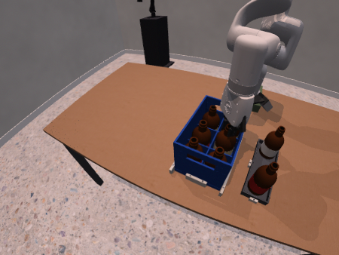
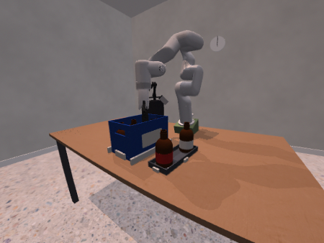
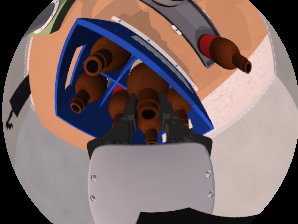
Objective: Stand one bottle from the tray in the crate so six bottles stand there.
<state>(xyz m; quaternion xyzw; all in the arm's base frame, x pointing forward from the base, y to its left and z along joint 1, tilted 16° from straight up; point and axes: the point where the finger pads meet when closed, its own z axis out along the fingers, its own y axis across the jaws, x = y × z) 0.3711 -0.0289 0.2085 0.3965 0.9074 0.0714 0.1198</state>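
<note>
Right now the blue crate is 4 cm to the right of my hand and 9 cm below it.
</note>
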